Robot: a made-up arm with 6 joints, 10 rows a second.
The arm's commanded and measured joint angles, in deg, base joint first. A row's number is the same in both.
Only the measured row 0 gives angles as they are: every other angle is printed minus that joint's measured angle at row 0.
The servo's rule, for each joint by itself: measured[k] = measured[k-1] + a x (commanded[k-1-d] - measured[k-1]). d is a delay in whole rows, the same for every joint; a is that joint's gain. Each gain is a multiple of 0.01, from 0.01 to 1. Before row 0 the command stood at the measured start. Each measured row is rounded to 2 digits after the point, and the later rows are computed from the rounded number. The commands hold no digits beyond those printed.
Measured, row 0:
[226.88 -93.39 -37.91 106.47 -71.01 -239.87]
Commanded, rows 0 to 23:
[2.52 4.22 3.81 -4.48 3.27 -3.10]
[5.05 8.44 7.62 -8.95 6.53 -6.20]
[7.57 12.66 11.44 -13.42 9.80 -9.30]
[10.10 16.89 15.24 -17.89 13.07 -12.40]
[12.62 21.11 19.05 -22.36 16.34 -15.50]
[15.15 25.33 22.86 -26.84 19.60 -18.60]
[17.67 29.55 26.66 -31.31 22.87 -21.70]
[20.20 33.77 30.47 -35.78 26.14 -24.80]
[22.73 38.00 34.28 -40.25 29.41 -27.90]
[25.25 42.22 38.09 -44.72 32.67 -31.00]
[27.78 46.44 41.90 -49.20 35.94 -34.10]
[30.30 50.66 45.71 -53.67 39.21 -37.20]
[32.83 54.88 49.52 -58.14 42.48 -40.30]
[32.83 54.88 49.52 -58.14 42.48 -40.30]
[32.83 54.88 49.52 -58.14 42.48 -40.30]
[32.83 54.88 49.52 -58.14 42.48 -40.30]
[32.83 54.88 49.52 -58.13 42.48 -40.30]
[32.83 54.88 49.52 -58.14 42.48 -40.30]
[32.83 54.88 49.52 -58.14 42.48 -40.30]
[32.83 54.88 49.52 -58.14 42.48 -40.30]
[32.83 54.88 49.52 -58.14 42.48 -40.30]
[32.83 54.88 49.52 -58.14 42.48 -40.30]
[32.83 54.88 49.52 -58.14 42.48 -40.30]
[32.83 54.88 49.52 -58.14 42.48 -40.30]
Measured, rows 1 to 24:
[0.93 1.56 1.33 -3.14 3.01 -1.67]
[2.45 4.11 3.53 -7.21 6.25 -4.12]
[4.34 7.27 6.30 -11.56 9.52 -6.92]
[6.47 10.83 9.43 -15.99 12.79 -9.88]
[8.75 14.63 12.80 -20.45 16.06 -12.91]
[11.12 18.59 16.32 -24.92 19.32 -15.98]
[13.54 22.65 19.94 -29.39 22.59 -19.07]
[16.00 26.76 23.63 -33.86 25.86 -22.16]
[18.49 30.92 27.36 -38.33 29.13 -25.26]
[20.99 35.10 31.12 -42.80 32.39 -28.36]
[23.50 39.30 34.89 -47.28 35.66 -31.46]
[26.02 43.50 38.68 -51.75 38.93 -34.56]
[28.54 47.71 42.47 -56.22 42.20 -37.66]
[30.13 50.36 44.94 -57.56 42.46 -39.09]
[31.13 52.03 46.54 -57.97 42.48 -39.74]
[31.76 53.08 47.58 -58.09 42.48 -40.04]
[32.16 53.75 48.26 -58.12 42.48 -40.18]
[32.41 54.17 48.70 -58.13 42.48 -40.24]
[32.57 54.43 48.99 -58.14 42.48 -40.27]
[32.67 54.60 49.18 -58.14 42.48 -40.29]
[32.73 54.70 49.30 -58.14 42.48 -40.30]
[32.77 54.77 49.38 -58.14 42.48 -40.30]
[32.79 54.81 49.43 -58.14 42.48 -40.30]
[32.80 54.84 49.46 -58.14 42.48 -40.30]
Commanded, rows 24 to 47:
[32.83 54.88 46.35 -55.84 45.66 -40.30]
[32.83 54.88 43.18 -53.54 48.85 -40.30]
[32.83 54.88 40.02 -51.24 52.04 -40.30]
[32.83 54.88 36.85 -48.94 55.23 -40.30]
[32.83 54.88 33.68 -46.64 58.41 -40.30]
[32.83 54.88 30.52 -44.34 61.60 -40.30]
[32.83 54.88 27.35 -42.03 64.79 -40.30]
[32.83 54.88 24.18 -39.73 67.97 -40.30]
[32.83 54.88 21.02 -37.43 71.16 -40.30]
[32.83 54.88 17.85 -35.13 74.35 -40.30]
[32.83 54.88 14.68 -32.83 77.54 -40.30]
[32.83 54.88 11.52 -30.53 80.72 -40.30]
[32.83 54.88 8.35 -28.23 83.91 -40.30]
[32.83 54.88 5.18 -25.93 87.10 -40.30]
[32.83 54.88 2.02 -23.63 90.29 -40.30]
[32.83 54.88 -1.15 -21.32 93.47 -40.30]
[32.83 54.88 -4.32 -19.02 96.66 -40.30]
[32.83 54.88 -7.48 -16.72 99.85 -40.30]
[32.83 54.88 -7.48 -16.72 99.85 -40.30]
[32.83 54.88 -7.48 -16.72 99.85 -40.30]
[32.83 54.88 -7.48 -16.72 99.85 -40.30]
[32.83 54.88 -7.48 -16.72 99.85 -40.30]
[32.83 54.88 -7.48 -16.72 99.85 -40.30]
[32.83 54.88 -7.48 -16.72 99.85 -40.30]
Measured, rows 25 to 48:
[32.81 54.85 48.37 -56.53 45.41 -40.30]
[32.82 54.86 46.55 -54.44 48.57 -40.30]
[32.82 54.87 44.26 -52.20 51.76 -40.30]
[32.82 54.87 41.67 -49.92 54.95 -40.30]
[32.82 54.87 38.87 -47.62 58.13 -40.30]
[32.82 54.87 35.95 -45.32 61.32 -40.30]
[32.82 54.87 32.94 -43.02 64.51 -40.30]
[32.82 54.87 29.87 -40.72 67.69 -40.30]
[32.82 54.87 26.77 -38.42 70.88 -40.30]
[32.82 54.87 23.65 -36.12 74.07 -40.30]
[32.82 54.87 20.51 -33.82 77.26 -40.30]
[32.82 54.87 17.36 -31.52 80.44 -40.30]
[32.82 54.87 14.21 -29.22 83.63 -40.30]
[32.82 54.87 11.05 -26.92 86.82 -40.30]
[32.82 54.87 7.89 -24.62 90.01 -40.30]
[32.82 54.87 4.73 -22.31 93.19 -40.30]
[32.82 54.87 1.56 -20.01 96.38 -40.30]
[32.82 54.87 -1.60 -17.71 99.57 -40.30]
[32.82 54.87 -3.66 -17.02 99.83 -40.30]
[32.82 54.87 -5.00 -16.81 99.85 -40.30]
[32.82 54.87 -5.87 -16.75 99.85 -40.30]
[32.82 54.87 -6.43 -16.73 99.85 -40.30]
[32.82 54.87 -6.80 -16.72 99.85 -40.30]
[32.82 54.87 -7.04 -16.72 99.85 -40.30]

